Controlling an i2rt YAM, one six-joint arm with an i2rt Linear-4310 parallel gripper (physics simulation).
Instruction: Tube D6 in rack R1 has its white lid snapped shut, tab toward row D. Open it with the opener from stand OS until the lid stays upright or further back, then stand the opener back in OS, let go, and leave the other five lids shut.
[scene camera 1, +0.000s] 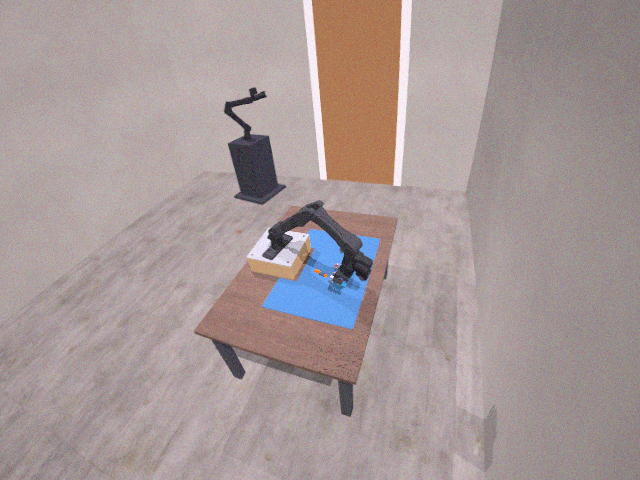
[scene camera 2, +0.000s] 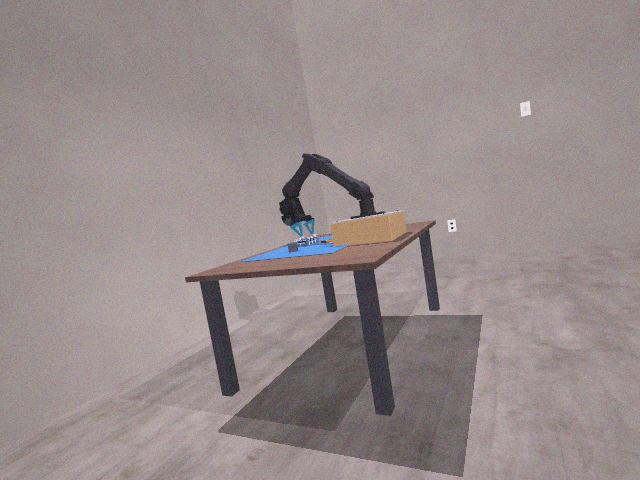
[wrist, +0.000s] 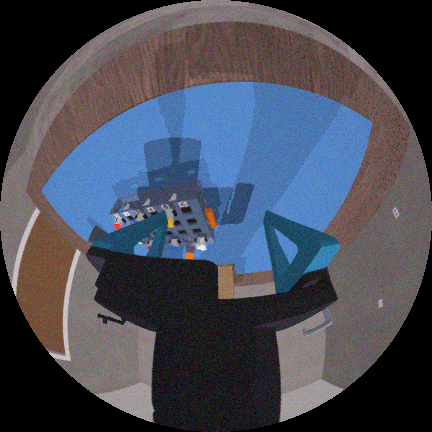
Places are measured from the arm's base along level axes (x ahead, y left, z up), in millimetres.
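Where they show: gripper, between the fingertips: (scene camera 1: 341, 282) (scene camera 2: 307, 235) (wrist: 215, 215); arm's base, origin of its link: (scene camera 1: 278, 246) (scene camera 2: 368, 216).
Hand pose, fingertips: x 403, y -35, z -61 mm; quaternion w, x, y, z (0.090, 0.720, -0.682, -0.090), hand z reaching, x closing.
Note:
Each offset is from my fingertips to the top centre of the thing. "spot": to the spot under its first point. Level surfaces: height alone.
The grey-blue rack @(44 mm back, 66 mm left, 1 mm up) (wrist: 192, 192) (scene camera 2: 305, 241) stands on the mat. In the wrist view a white lid @(62 mm back, 16 mm left, 1 mm up) (wrist: 201, 247) is at its lower right corner, apparently on D6; I cannot tell its angle. A yellow lid @(10 mm back, 48 mm left, 1 mm up) (wrist: 170, 223), a blue lid @(71 mm back, 54 mm left, 1 mm up) (wrist: 174, 247) and red lids also show, some partly behind a finger. An orange piece @(spot: 26 mm back, 4 mm left, 17 mm down) (wrist: 210, 218) is at the rack's right side. Another orange piece @(148 mm back, 42 mm left, 32 mm down) (wrist: 189, 255) (scene camera 1: 316, 270) (scene camera 2: 325, 241) is on the arm-base side, partly hidden; which belongs to the opener or stand OS is unclear. My gripper (wrist: 215, 215) (scene camera 2: 305, 235) (scene camera 1: 338, 284) is open and empty, low above the rack.
A dark grey block @(119 mm back, 256 mm left, 1 mm down) (scene camera 2: 293, 246) (wrist: 95, 235) stands on the blue mat @(40 mm down) (scene camera 1: 310, 304) (scene camera 2: 268, 254) beside the rack. The arm base sits on a wooden box (scene camera 1: 273, 268) (scene camera 2: 369, 229) at the table's side. The table @(44 mm down) (scene camera 1: 248, 320) has a wooden top. A second arm stands on a pedestal (scene camera 1: 255, 167) away from the table.

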